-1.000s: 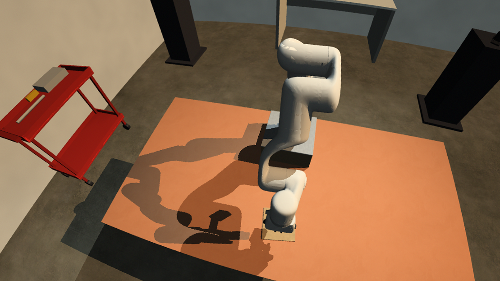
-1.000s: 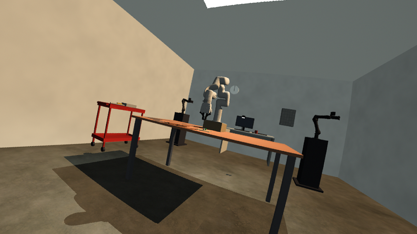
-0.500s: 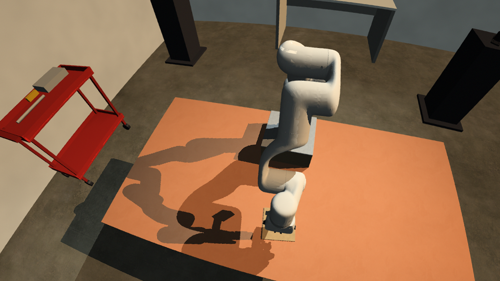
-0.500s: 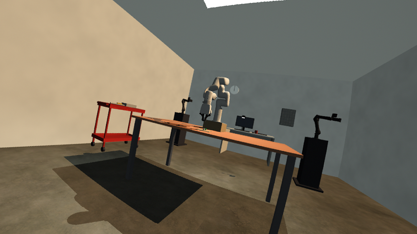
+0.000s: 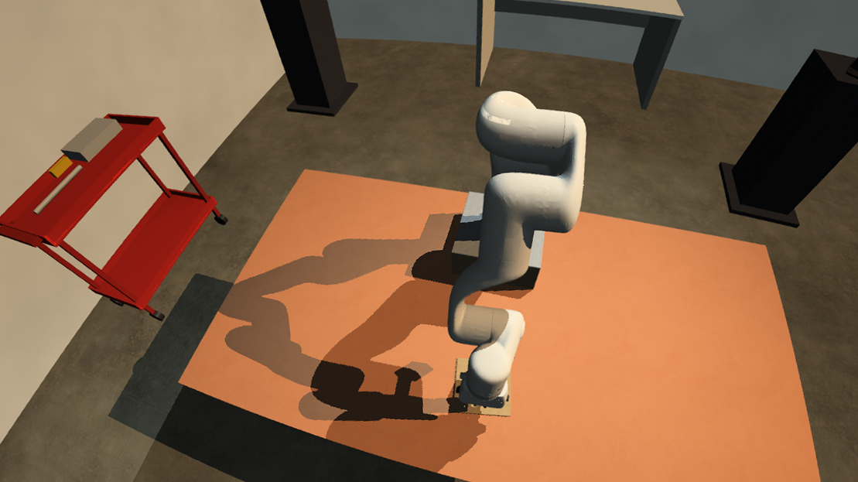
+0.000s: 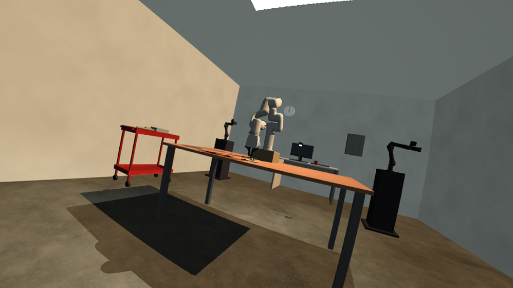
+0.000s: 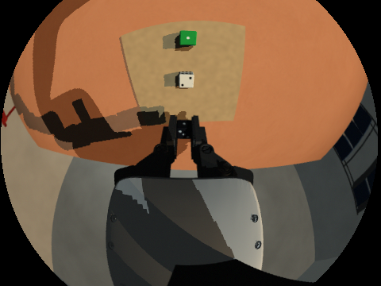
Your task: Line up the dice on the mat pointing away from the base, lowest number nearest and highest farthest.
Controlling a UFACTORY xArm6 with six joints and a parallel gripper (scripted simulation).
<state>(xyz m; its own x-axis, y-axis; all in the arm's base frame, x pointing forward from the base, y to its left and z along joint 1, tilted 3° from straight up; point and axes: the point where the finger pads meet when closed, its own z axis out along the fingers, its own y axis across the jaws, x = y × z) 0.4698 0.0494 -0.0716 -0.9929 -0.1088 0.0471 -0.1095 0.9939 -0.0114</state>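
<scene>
My hand is 5 cm past the white die and 5 cm above it. Round my hand: black die 1 cm below; then green die 9 cm behind, 1 cm to the right, 5 cm below; then tan mat 5 cm behind, 6 cm below.
</scene>
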